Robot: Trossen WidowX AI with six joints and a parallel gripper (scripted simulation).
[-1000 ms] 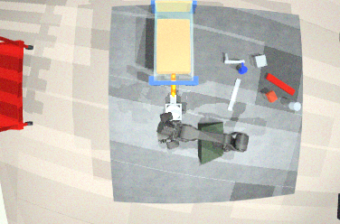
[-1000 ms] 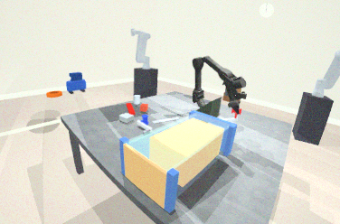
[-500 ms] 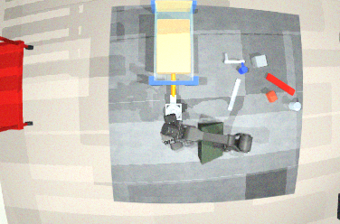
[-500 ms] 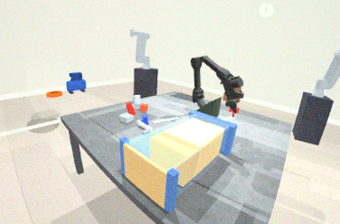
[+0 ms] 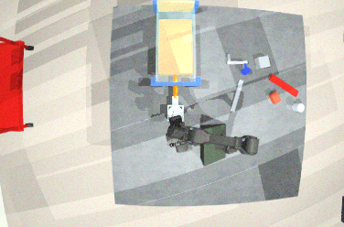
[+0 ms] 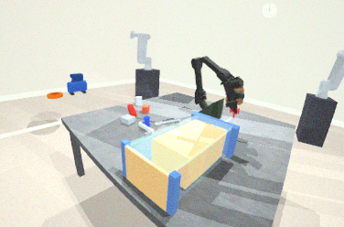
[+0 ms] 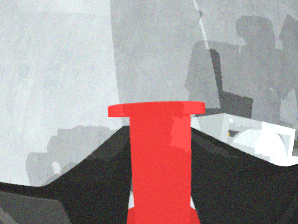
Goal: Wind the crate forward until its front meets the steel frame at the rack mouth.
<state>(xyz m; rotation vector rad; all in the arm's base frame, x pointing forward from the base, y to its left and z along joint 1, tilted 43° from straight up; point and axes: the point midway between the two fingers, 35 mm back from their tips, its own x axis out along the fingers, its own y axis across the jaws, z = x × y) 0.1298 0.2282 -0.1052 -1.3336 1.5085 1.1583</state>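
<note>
Now: gripper tip 40 mm short of the winch handle with red grip, 20 mm to the left of it and 30 mm above it. Round my gripper tip: blue frame: 260 mm ahead, 60 mm to the right, 30 mm below; white bar: 130 mm ahead, 430 mm to the right, 130 mm below; white winch: 80 mm ahead, 40 mm to the right, 100 mm below.
</note>
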